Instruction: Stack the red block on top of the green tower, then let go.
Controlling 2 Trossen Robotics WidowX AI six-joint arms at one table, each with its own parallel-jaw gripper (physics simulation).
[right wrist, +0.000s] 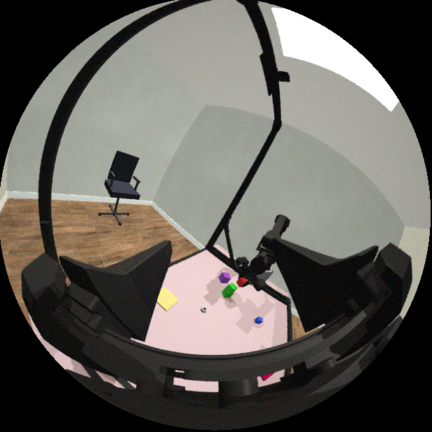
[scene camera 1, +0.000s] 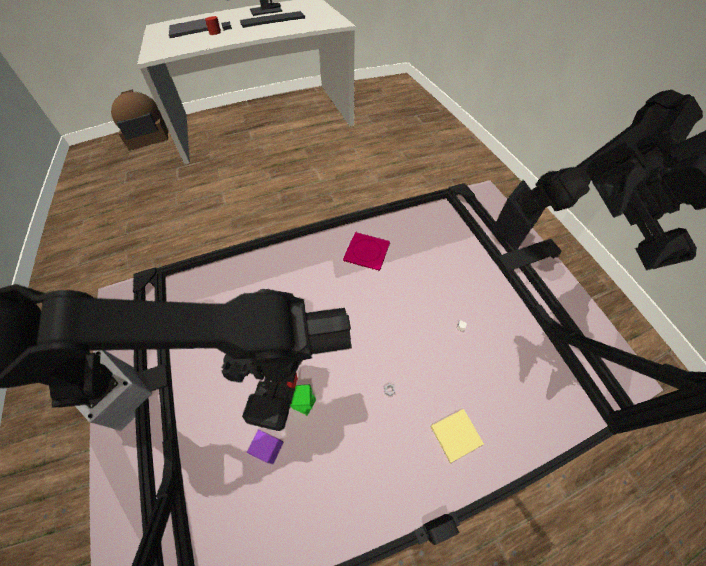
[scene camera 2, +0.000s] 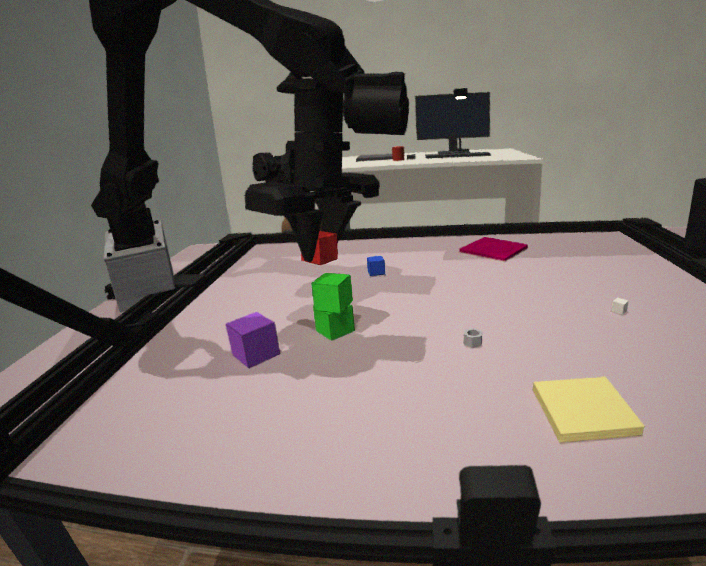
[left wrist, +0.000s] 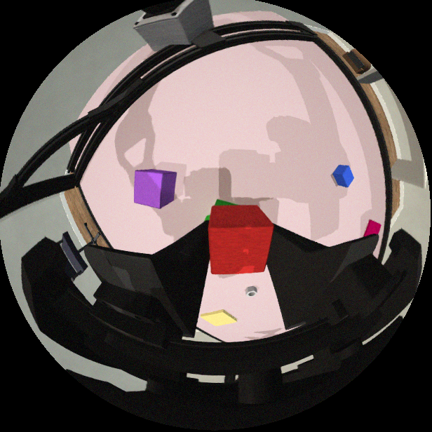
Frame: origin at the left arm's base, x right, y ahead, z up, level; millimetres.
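Where they show: left gripper, fingertip midpoint: (scene camera 1: 285,384) (scene camera 2: 318,257); right gripper, fingertip midpoint: (scene camera 1: 634,242); left arm's base at its link origin: (scene camera 1: 94,384) (scene camera 2: 134,238); right arm's base at its link origin: (scene camera 1: 528,203).
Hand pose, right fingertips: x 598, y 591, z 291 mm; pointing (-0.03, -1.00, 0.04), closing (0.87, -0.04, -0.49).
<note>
Each offset is from my right fingertips to the top centre of the thing. "spot": to the spot under its first point.
The green tower @(dy -347, dx -293, dz -327 mm) (scene camera 1: 302,399) (scene camera 2: 332,305) (right wrist: 229,290) is two green blocks, one on the other, upright on the pink table top. In the left wrist view the red block hides most of it. My left gripper (scene camera 2: 321,247) (left wrist: 234,225) is shut on the red block @(dy -349, dx -320, dz -273 mm) (scene camera 1: 291,381) (scene camera 2: 325,248) (left wrist: 240,245) (right wrist: 242,282). It holds the block in the air, above the level of the tower top and apart from it, a little behind it in scene camera 2. My right gripper (right wrist: 222,245) is open and empty, high at the right side of scene camera 1.
A purple block @(dy -456, dx -292, dz -357 mm) (scene camera 1: 265,446) (scene camera 2: 252,339) (left wrist: 155,188) lies near the tower. A small blue block @(dy -202, dx -457, dz -375 mm) (scene camera 2: 375,265) (left wrist: 343,176) lies behind it in scene camera 2. A metal nut @(dy -218, dx -174, dz -388 mm) (scene camera 1: 389,389), a white cube @(dy +2, dx -124, dz -386 mm) (scene camera 1: 462,325), a yellow pad @(dy -212, dx -15, dz -392 mm) (scene camera 1: 457,435) and a crimson square @(spot: dy +42, dx -428, dz -394 mm) (scene camera 1: 366,251) lie around. Black rails frame the table.
</note>
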